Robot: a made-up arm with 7 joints.
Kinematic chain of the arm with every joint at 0, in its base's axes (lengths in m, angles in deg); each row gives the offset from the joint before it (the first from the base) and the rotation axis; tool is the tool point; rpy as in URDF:
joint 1: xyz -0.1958 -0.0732 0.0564 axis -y
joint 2: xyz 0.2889 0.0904 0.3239 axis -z
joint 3: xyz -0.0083 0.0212 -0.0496 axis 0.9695 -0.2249 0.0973
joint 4: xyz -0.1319 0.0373 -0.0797 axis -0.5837 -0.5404 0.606
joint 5: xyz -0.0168 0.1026 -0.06 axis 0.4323 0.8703 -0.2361
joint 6: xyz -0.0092 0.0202 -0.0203 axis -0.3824 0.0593 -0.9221
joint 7: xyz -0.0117 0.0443 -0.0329 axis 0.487 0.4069 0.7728
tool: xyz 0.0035 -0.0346 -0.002 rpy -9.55 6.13 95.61
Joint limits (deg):
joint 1: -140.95..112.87
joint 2: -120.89..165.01
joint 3: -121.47..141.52
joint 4: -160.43..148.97
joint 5: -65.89..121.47
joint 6: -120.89..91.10
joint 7: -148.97..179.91
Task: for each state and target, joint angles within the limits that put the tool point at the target. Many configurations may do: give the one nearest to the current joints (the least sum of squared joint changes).
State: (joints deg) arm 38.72 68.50 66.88 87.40 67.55 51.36 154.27
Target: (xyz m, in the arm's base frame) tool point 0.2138 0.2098 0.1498
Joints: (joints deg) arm 10.47 56.22 37.89 92.56 69.51 53.21 153.06
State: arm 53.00 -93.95 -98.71 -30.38 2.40 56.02 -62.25
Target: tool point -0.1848 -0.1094 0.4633
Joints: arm 77.83 -111.49 -101.97 -55.49 4.58 58.44 -64.09
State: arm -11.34 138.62 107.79 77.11 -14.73 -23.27 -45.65
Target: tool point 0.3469 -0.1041 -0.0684
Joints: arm -32.80 128.58 76.74 89.40 -14.24 -27.22 -47.92
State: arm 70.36 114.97 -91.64 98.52 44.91 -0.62 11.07
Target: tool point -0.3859 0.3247 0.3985
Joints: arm 74.45 122.64 -98.61 70.46 55.38 -6.03 20.11
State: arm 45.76 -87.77 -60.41 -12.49 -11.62 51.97 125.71
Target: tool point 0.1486 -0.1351 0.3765
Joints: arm 34.30 -107.47 -78.25 -3.94 -12.42 53.58 126.00
